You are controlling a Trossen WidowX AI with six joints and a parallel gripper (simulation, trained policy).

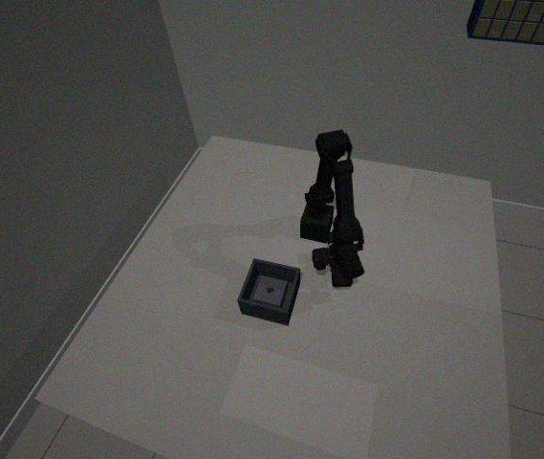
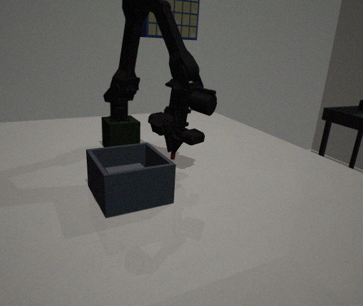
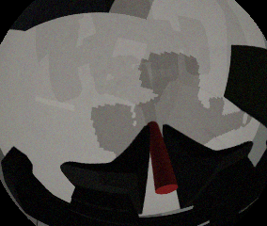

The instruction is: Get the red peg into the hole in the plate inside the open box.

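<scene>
My gripper tip is now 18 cm short of the grey plate, 16 cm to the left of it and 2 cm below it. The rest, counted from my gripper tip: red peg 1 cm to the left, 2 cm above; dark blue box 18 cm ahead, 16 cm to the right.
</scene>
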